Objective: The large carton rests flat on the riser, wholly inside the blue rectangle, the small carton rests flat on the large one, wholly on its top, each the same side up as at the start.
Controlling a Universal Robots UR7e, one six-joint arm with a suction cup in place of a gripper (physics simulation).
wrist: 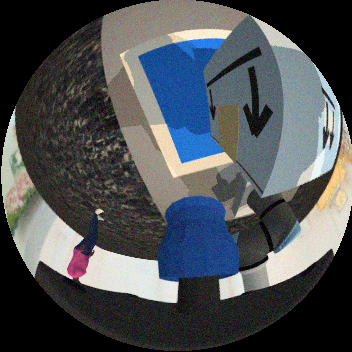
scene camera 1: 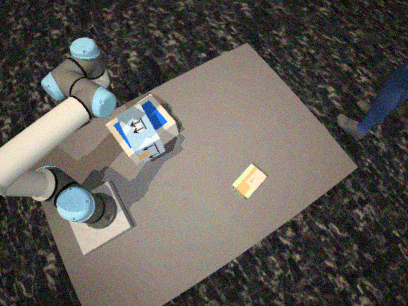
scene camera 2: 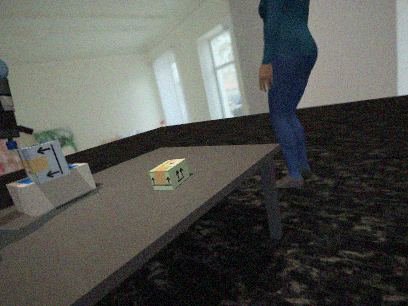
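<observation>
The large grey-blue carton [scene camera 1: 139,132] [scene camera 2: 42,161] [wrist: 262,115] lies on the cream riser [scene camera 1: 113,132] [scene camera 2: 29,197] [wrist: 164,154] with its arrows pointing sideways. It covers part of the blue rectangle [scene camera 1: 153,113] [scene camera 2: 24,181] [wrist: 177,98]. The small green and orange carton [scene camera 1: 249,181] [scene camera 2: 169,173] stands on the table, arrows up, well to the right. My blue suction cup [scene camera 2: 11,144] [wrist: 196,239] hangs beside the large carton's upper left edge. A gap shows between cup and carton, and nothing hangs on the cup. The arm hides the cup in the overhead view.
The grey table [scene camera 1: 230,115] [scene camera 2: 132,214] carries the riser and the robot's base plate [scene camera 1: 95,230]. A person in blue [scene camera 1: 385,98] [scene camera 2: 286,82] stands off the table's far corner. A person in pink [wrist: 80,259] shows far off in the wrist view.
</observation>
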